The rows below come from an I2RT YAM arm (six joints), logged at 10 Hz.
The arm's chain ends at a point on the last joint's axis. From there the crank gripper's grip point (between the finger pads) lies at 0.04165 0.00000 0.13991 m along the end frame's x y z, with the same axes.
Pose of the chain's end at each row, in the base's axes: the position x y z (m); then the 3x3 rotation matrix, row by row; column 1 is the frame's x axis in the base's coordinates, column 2 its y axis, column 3 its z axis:
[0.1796 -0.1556 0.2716], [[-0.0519 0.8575 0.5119], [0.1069 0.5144 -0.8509], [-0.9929 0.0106 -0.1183]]
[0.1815 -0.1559 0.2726], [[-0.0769 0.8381 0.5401], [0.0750 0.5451 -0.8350], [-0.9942 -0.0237 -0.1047]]
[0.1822 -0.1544 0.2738], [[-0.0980 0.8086 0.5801], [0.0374 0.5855 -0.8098], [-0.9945 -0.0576 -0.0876]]
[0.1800 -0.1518 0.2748], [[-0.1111 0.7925 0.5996], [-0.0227 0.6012 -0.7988], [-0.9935 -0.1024 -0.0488]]
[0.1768 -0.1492 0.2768], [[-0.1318 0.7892 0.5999], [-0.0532 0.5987 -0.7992], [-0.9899 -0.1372 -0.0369]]
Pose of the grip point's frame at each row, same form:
[0.2491 -0.2702 0.2137], [[-0.0519 0.8575 0.5119], [0.1069 0.5144 -0.8509], [-0.9929 0.0106 -0.1183]]
[0.2539 -0.2696 0.2165], [[-0.0769 0.8381 0.5401], [0.0750 0.5451 -0.8350], [-0.9942 -0.0237 -0.1047]]
[0.2593 -0.2661 0.2201], [[-0.0980 0.8086 0.5801], [0.0374 0.5855 -0.8098], [-0.9945 -0.0576 -0.0876]]
[0.2593 -0.2645 0.2266], [[-0.1111 0.7925 0.5996], [-0.0227 0.6012 -0.7988], [-0.9935 -0.1024 -0.0488]]
[0.2552 -0.2632 0.2304], [[-0.1318 0.7892 0.5999], [-0.0532 0.5987 -0.7992], [-0.9899 -0.1372 -0.0369]]

